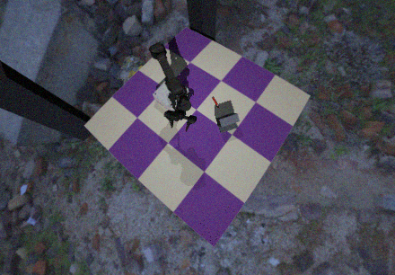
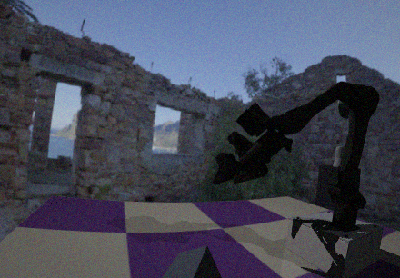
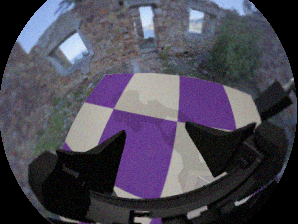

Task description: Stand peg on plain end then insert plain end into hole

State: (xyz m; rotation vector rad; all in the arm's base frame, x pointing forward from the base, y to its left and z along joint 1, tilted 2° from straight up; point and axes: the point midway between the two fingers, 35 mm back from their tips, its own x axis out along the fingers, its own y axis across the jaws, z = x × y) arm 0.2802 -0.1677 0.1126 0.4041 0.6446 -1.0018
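Now: gripper tip 2 cm past the red peg, 36 cm to the right of it and 18 cm above it. Round my gripper tip: sloped grey panel 14 cm ahead, 30 cm to the left, 13 cm below.
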